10 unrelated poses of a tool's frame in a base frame.
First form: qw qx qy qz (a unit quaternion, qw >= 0); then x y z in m.
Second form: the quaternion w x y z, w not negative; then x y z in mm. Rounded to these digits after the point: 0 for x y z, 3 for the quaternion.
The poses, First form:
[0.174 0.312 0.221 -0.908 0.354 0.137 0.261]
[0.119 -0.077 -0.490 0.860 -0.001 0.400 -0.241]
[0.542 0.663 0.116 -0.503 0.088 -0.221 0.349]
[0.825 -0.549 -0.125 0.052 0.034 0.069 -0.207]
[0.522 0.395 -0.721 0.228 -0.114 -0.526 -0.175]
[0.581 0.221 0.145 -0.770 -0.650 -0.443 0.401]
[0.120 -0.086 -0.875 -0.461 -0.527 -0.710 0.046]
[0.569 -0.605 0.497 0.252 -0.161 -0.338 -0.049]
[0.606 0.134 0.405 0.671 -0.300 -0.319 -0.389]
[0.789 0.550 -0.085 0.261 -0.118 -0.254 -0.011]
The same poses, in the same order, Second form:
[0.174 0.312 0.221 -0.908 354 137 261]
[0.119 -0.077 -0.490 0.860 -1 400 -241]
[0.542 0.663 0.116 -0.503 88 -221 349]
[0.825 -0.549 -0.125 0.052 34 69 -207]
[0.522 0.395 -0.721 0.228 -114 -526 -175]
[0.581 0.221 0.145 -0.770 -650 -443 401]
[0.120 -0.086 -0.875 -0.461 -527 -710 46]
[0.569 -0.605 0.497 0.252 -161 -338 -49]
[0.606 0.134 0.405 0.671 -300 -319 -389]
[0.789 0.550 -0.085 0.261 -118 -254 -11]

